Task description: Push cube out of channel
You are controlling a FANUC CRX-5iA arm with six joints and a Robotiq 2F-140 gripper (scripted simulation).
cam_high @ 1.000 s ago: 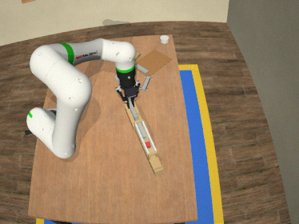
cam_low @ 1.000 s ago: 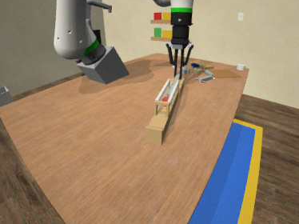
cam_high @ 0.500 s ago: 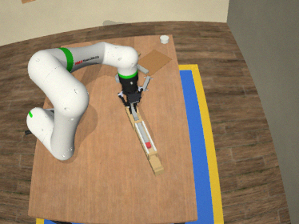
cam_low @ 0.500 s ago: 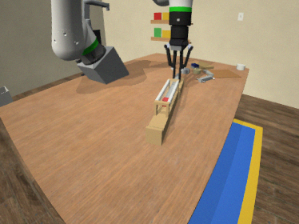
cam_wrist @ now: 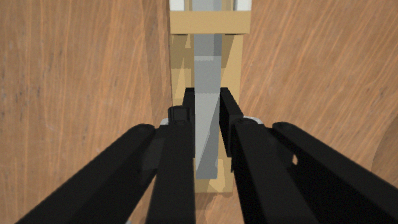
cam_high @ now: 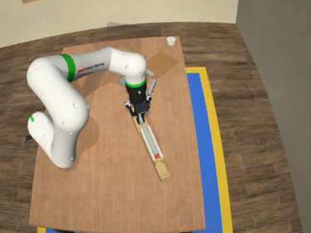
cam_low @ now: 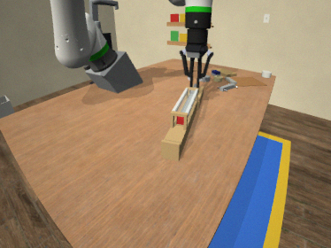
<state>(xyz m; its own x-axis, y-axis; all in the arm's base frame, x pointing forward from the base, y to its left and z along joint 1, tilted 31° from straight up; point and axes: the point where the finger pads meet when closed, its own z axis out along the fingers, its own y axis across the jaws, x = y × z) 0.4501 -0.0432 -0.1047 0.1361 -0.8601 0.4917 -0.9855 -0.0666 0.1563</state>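
My hand is 160 mm to the left of the channel, 30 mm above it and 20 mm short of it. Round my hand: grey push rod (30 mm below); then grey hexagonal block (340 mm to the left, 70 mm below, 40 mm behind); then red cube (230 mm to the right, 30 mm below, 30 mm ahead).
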